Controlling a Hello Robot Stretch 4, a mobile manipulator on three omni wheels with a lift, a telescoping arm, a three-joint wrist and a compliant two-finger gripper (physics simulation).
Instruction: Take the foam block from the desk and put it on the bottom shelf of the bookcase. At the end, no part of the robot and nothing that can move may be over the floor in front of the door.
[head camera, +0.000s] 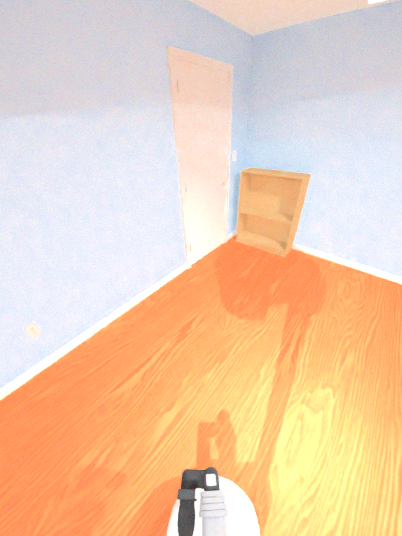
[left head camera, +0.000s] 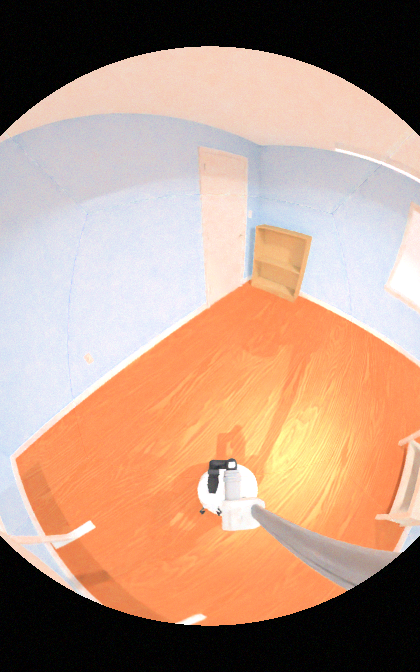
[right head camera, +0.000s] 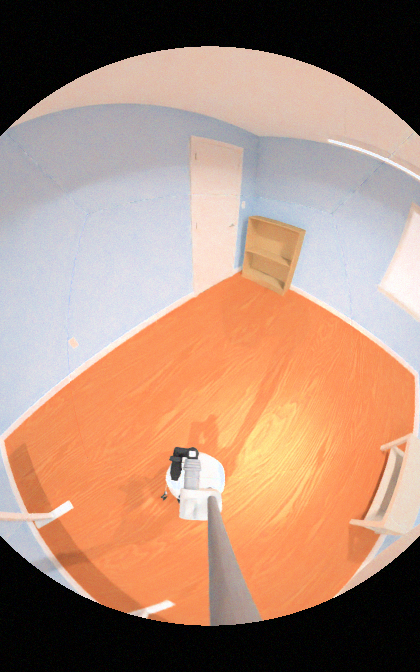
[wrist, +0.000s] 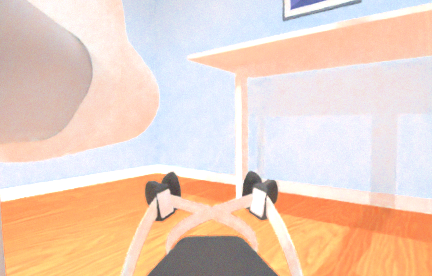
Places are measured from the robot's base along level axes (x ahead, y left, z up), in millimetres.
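Pixels of known places: gripper, fingertip midpoint: (left head camera: 210, 515) (wrist: 211, 186).
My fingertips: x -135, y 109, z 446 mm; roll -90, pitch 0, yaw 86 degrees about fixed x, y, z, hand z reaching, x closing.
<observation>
Behind a point stands the place of what it marks.
My gripper (wrist: 211, 186) {y 109, x -135, z 446 mm} (left head camera: 210, 511) {y 109, x -135, z 446 mm} (right head camera: 171, 497) is open, with no object between its fingertips. The desk (wrist: 320, 55) {y 811, x -1296, z 898 mm} shows in the wrist view from below its top, ahead and to the right of my gripper. Its upper surface is hidden, and the foam block does not show in any view. The light wooden bookcase (head camera: 298, 215) {y -1307, x 2448, z 545 mm} (left head camera: 305, 265) {y -1346, x 2477, z 567 mm} (right head camera: 295, 260) stands in the far corner. Its bottom shelf (head camera: 262, 242) {y -945, x 2609, z 73 mm} shows no object on it. The pale door (head camera: 202, 150) {y -90, x 2470, z 1317 mm} (left head camera: 223, 230) {y -93, x 2473, z 1015 mm} (right head camera: 215, 215) is shut, left of the bookcase.
My white base (left head camera: 250, 482) {y -153, x 40, z 185 mm} (right head camera: 215, 475) stands on the wooden floor, well away from the door and bookcase. Pale furniture (left head camera: 411, 480) {y -1840, x -570, z 123 mm} (right head camera: 400, 495) stands at the right. A large pale rounded part (wrist: 135, 95) fills the wrist view's upper left. A framed picture (wrist: 320, 9) {y 994, x -1650, z 1322 mm} hangs above the desk.
</observation>
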